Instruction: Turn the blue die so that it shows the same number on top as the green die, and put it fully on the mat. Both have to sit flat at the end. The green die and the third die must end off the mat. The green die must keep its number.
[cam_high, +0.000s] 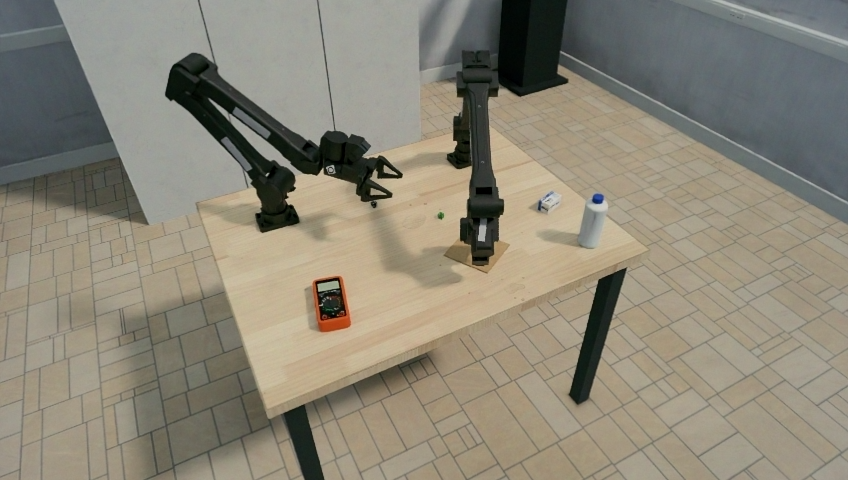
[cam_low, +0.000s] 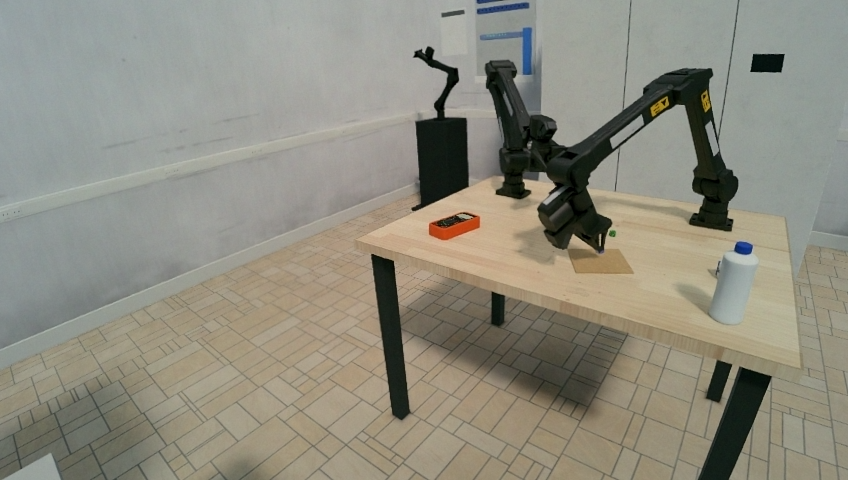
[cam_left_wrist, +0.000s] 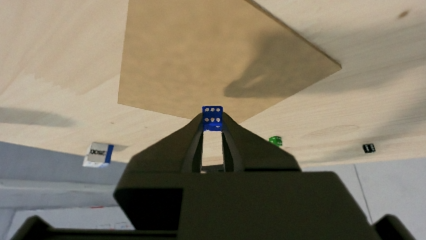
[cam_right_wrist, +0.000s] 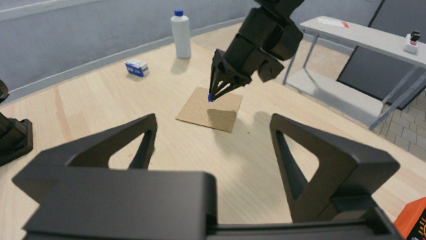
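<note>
The blue die is 1 cm below my left hand. From my left hand the other things lie so: brown mat 4 cm below; green die 19 cm behind, 3 cm below, 1 cm to the right; black die 35 cm behind, 16 cm to the right, 3 cm below.
</note>
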